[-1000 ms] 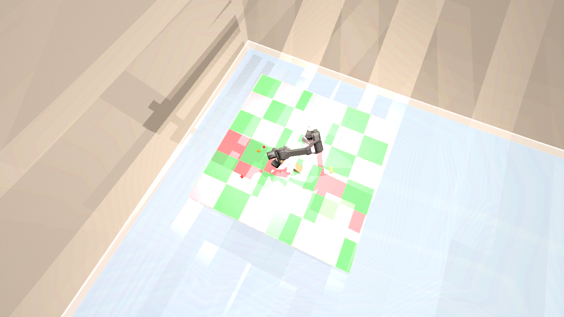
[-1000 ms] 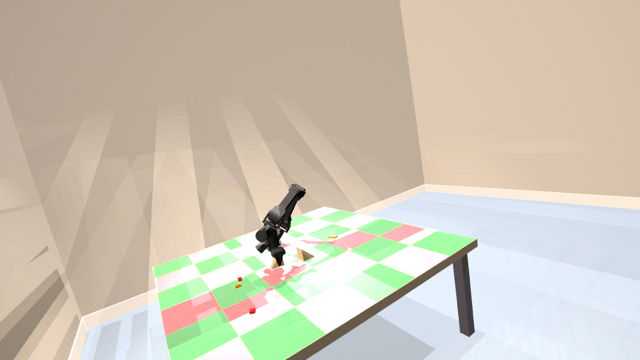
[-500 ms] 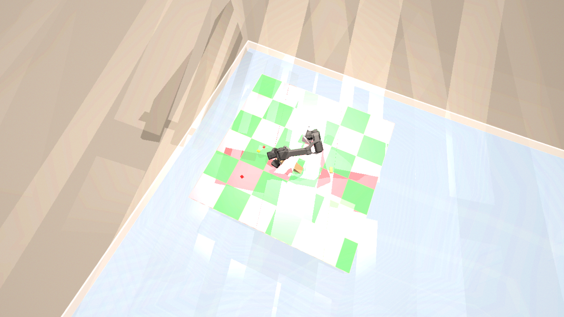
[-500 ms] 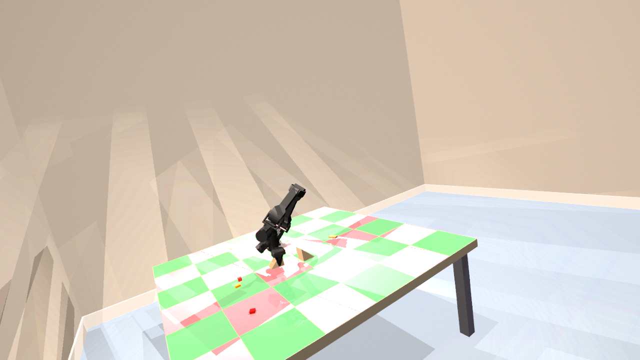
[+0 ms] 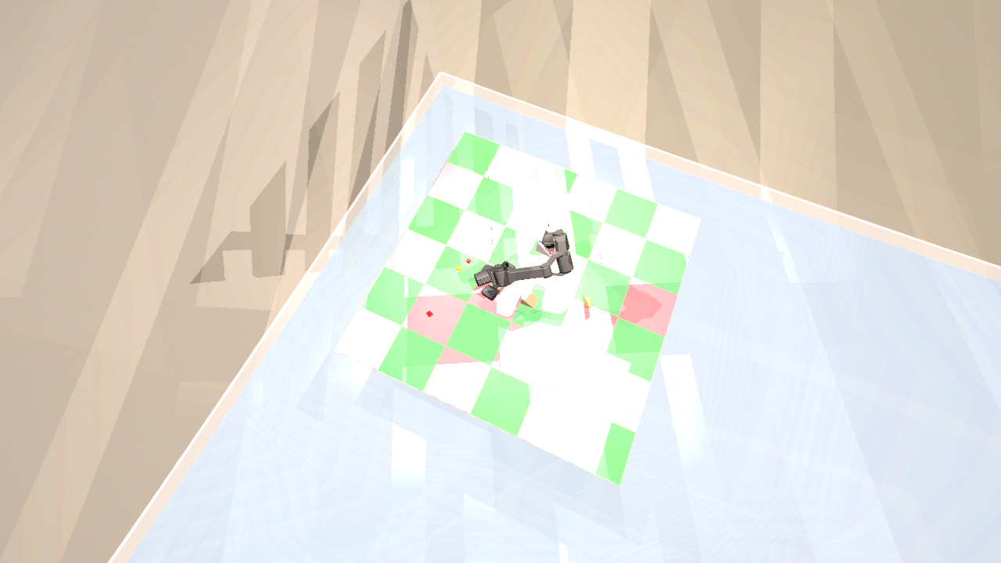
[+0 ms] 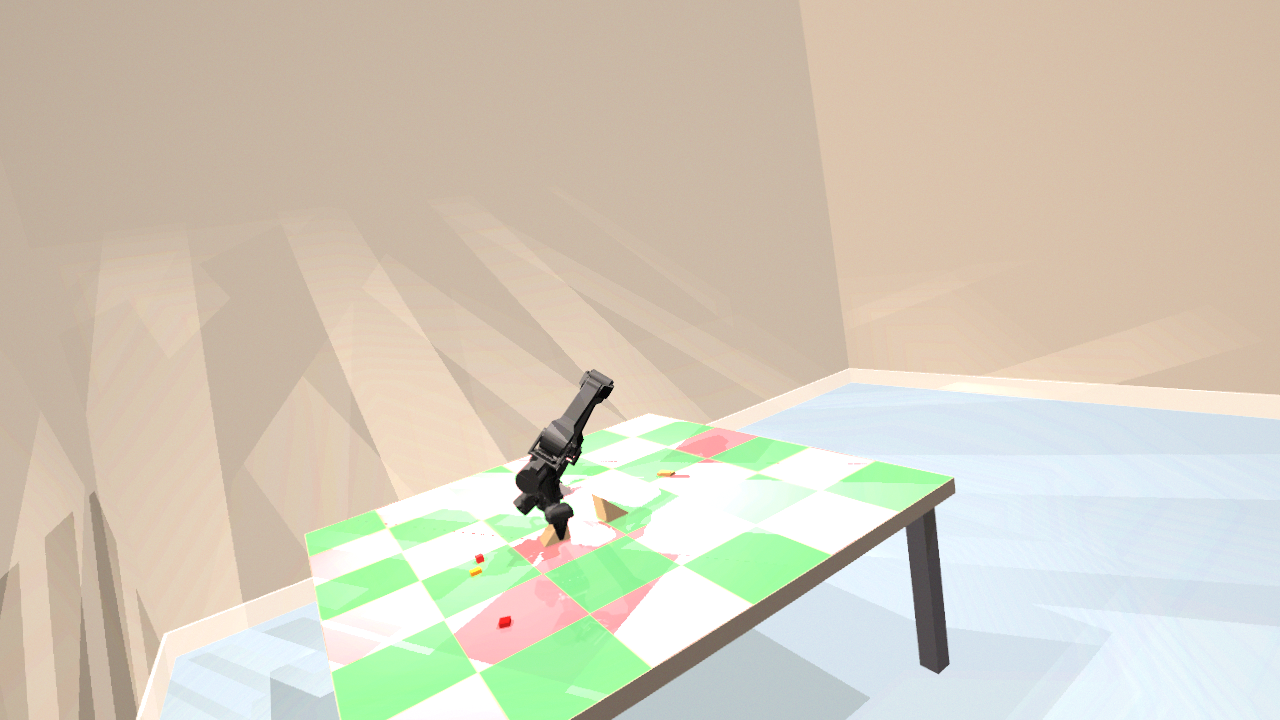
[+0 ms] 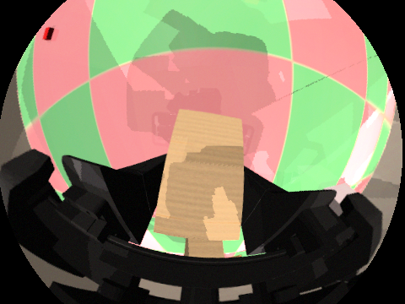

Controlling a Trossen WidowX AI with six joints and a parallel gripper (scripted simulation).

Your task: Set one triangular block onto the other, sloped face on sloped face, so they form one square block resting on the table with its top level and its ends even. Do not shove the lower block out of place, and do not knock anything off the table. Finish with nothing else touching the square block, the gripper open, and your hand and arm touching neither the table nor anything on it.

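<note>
The triangular block is 1 cm to the left of my gripper tip and 1 cm above it.
</note>
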